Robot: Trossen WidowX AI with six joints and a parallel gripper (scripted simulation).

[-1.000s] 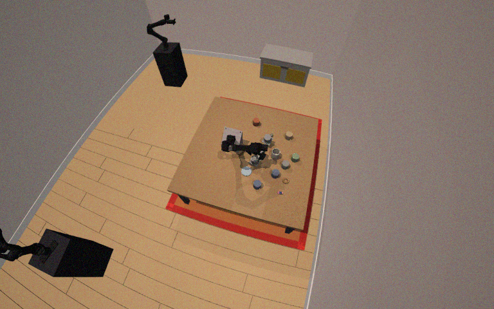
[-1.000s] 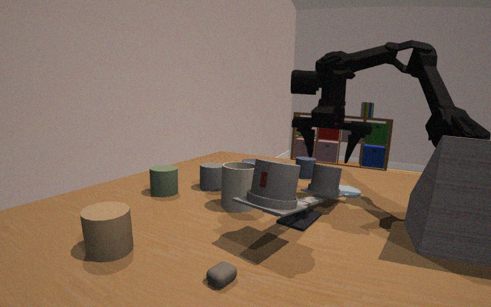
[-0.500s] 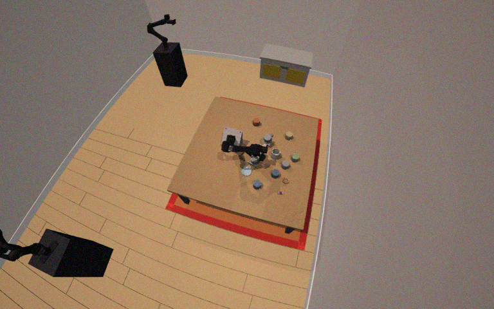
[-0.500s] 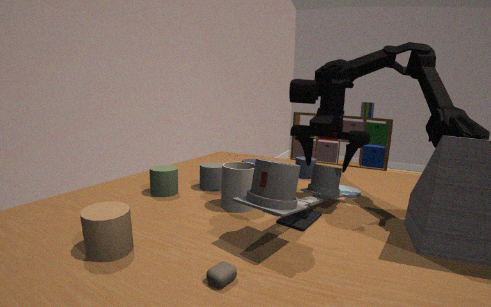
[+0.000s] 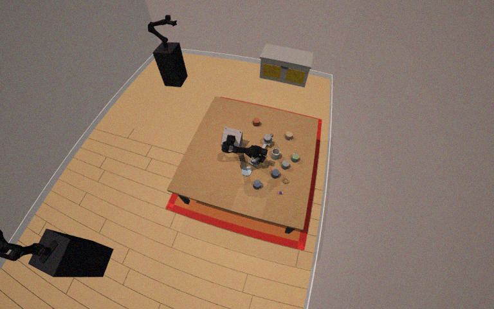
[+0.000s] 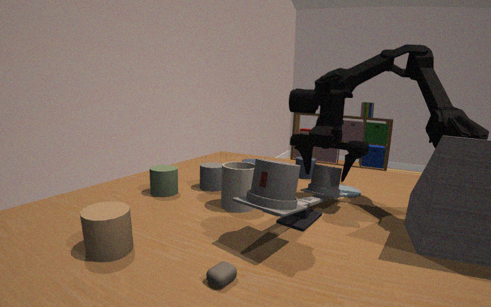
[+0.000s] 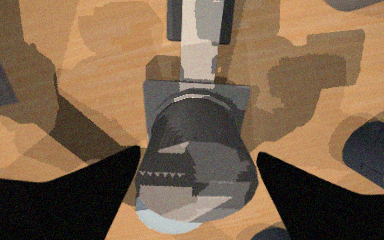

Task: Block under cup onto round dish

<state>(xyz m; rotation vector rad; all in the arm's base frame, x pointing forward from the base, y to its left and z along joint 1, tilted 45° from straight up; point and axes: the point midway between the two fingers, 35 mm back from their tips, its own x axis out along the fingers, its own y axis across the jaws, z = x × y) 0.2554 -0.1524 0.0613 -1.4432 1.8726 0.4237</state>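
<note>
My gripper tip is 20 mm above the pale green block. Round my gripper tip: pale blue round dish (60 mm behind, 110 mm to the right, 60 mm below); then grey pebble (120 mm ahead, 360 mm to the left, 50 mm below); then balance (40 mm ahead, 130 mm to the left, 20 mm below).
</note>
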